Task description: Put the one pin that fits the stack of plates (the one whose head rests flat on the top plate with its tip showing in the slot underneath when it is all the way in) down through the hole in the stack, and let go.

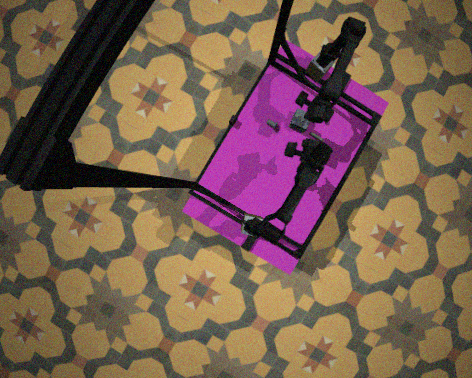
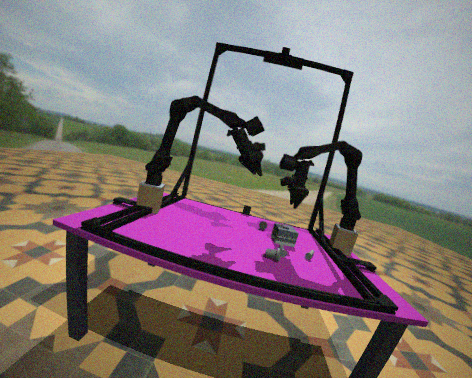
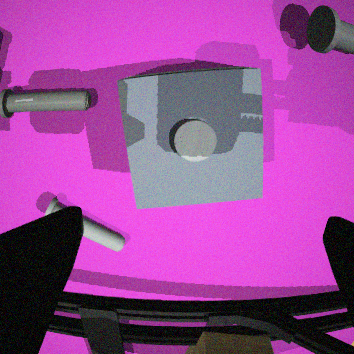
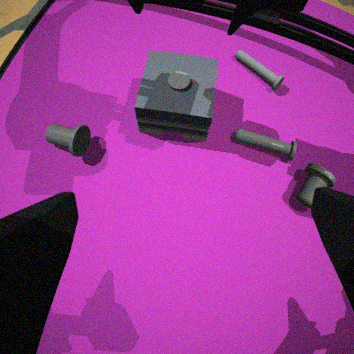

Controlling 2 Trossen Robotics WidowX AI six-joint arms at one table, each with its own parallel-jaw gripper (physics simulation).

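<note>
The grey stack of plates [image 1: 299, 119] [image 2: 285, 235] [image 3: 160, 185] [image 4: 202, 65] stands upright on the table. A round pin head [image 3: 195, 140] [image 4: 179, 80] covers its hole and appears to rest flat on the top plate; the dark crescent beside it may be shadow. The tip in the slot cannot be made out. My left gripper [image 2: 296, 202] [image 3: 208, 226] [image 4: 183, 19] is open and empty, above the stack and apart from it. My right gripper [image 2: 258, 173] [image 4: 198, 203] is open and empty, high above the table and off to the stack's side.
Several loose pins lie around the stack: a slim one [image 3: 102, 232] [image 4: 260, 70], a longer one [image 3: 50, 100] [image 4: 265, 143], a short thick one [image 4: 312, 187] and another thick one [image 3: 345, 37] [image 4: 65, 137]. Black rails [image 2: 225, 270] run along the magenta table's [image 2: 165, 235] edges.
</note>
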